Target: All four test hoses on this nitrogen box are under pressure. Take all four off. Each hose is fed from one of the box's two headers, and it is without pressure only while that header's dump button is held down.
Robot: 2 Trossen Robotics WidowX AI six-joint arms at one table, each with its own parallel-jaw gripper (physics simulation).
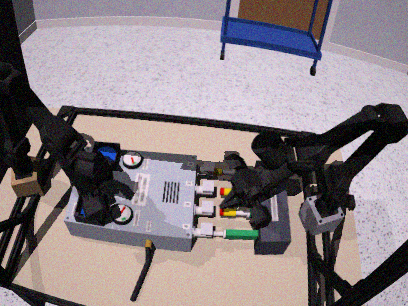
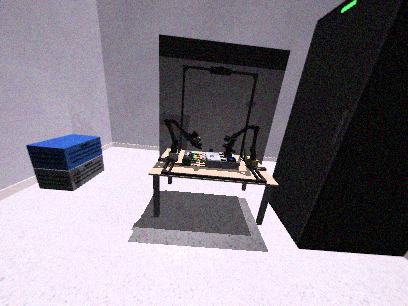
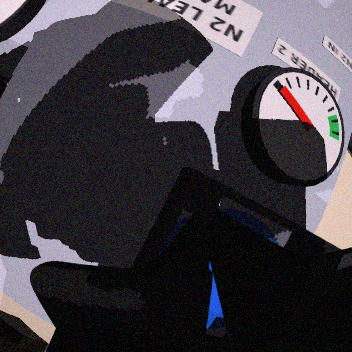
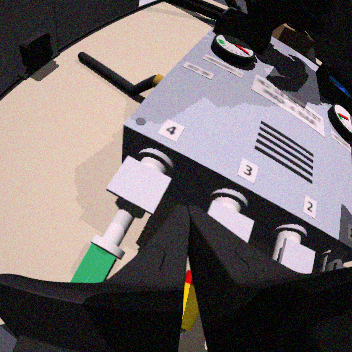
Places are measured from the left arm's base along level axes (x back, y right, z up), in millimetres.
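Pixels of known places: left gripper, between the fingertips: (image 2: 226, 155) (image 3: 205, 217) (image 4: 251, 44); right gripper, between the fingertips: (image 1: 220, 207) (image 2: 201, 149) (image 4: 185, 214); left arm's base, origin of its link: (image 1: 23, 170) (image 2: 252, 159) (image 4: 293, 25); right arm's base, origin of its link: (image 1: 326, 207) (image 2: 173, 152).
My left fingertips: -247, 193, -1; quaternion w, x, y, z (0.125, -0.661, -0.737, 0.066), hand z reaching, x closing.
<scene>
For each thing: its top centre in the pictures, then the offset to it from my left fingertips, as dx, dy, dz. "spot": a spot on its surface instead.
- header 2 gauge, a spot on its surface: (image 3: 297, 122) (image 1: 120, 211) spot: -47, +38, +12
- yellow hose, a spot on its surface: (image 4: 190, 307) (image 1: 230, 210) spot: -330, +96, -17
- coupling 3, a spot on its surface: (image 1: 206, 207) spot: -270, +75, -5
- green hose, a spot on its surface: (image 4: 94, 263) (image 1: 230, 232) spot: -304, +162, -18
- shadowed hose, a spot on its surface: (image 1: 218, 172) spot: -351, -38, -21
- dark grey block, a spot on its surface: (image 1: 274, 231) spot: -409, +209, -3
- black supply hose, a spot on its surface: (image 4: 112, 77) (image 1: 145, 273) spot: -62, +193, -71
- far blue button, centre of its top: (image 4: 339, 88) (image 1: 104, 155) -42, -165, +14
The grey nitrogen box (image 1: 151, 197) (image 4: 216, 140) (image 2: 221, 160) lies on the table. My left gripper (image 1: 85, 210) (image 3: 205, 217) (image 2: 228, 150) is shut, pressing on the near blue dump button (image 3: 214, 304). The header 2 gauge (image 1: 123, 214) (image 3: 297, 122) is beside it. My right gripper (image 1: 222, 204) (image 4: 185, 214) (image 2: 197, 142) is shut and empty, above the yellow hose (image 1: 231, 213) (image 4: 190, 307), which lies apart from coupling 3 (image 1: 206, 207). Another yellow hose (image 1: 225, 191) lies apart from coupling 2. The green hose (image 1: 241, 234) (image 4: 94, 263) sits in coupling 4. A shadowed hose (image 1: 218, 172) sits at port 1.
A dark grey block (image 1: 274, 231) holds the hoses' far ends. A black supply hose (image 1: 142, 273) (image 4: 112, 77) leaves the box's front. The far blue button (image 1: 108, 153) is uncovered. A blue cart (image 1: 269, 36) stands behind; blue-grey crates (image 2: 75, 152) and a black cabinet (image 2: 324, 136) flank the table (image 2: 212, 176).
</scene>
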